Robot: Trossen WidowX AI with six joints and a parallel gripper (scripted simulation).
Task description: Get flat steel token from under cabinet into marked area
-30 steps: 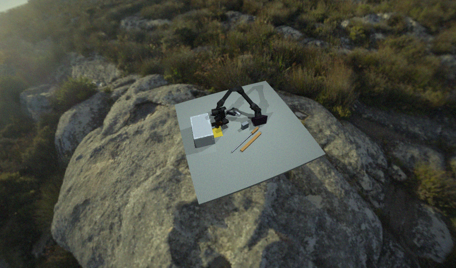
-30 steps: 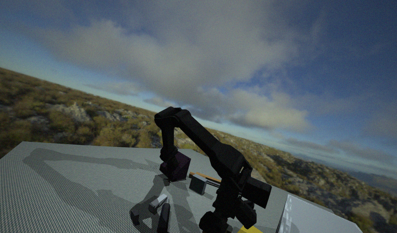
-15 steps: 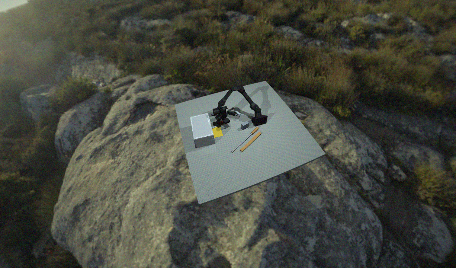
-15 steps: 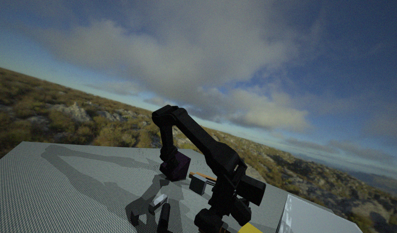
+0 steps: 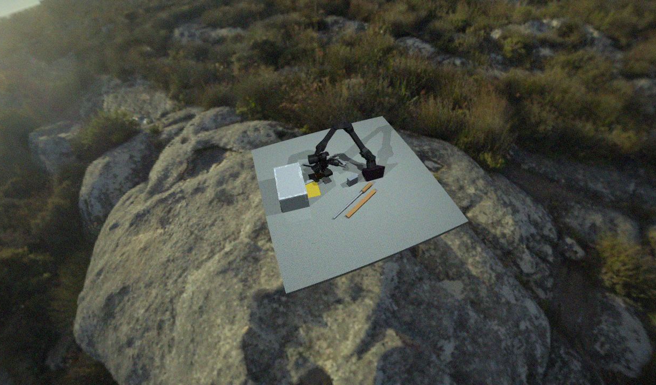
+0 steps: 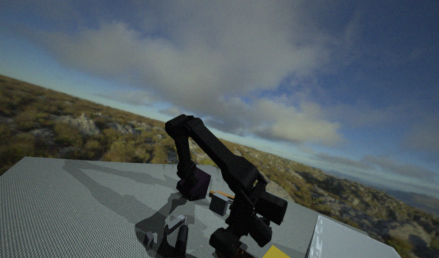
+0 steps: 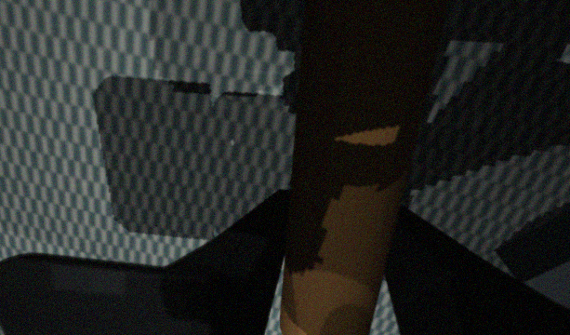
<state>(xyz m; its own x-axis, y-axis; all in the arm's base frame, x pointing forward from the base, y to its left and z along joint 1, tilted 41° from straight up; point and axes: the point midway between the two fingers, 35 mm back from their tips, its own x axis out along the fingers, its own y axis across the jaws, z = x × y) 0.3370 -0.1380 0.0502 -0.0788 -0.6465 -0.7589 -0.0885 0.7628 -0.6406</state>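
The grey bar lies 18 cm behind my gripper tip and 6 cm to the right of it. Also, from my gripper tip: grey block (16 cm to the left, 16 cm behind, 3 cm above); then small grey cube (17 cm behind, 15 cm to the right); then wooden stick (36 cm to the left, 14 cm behind).
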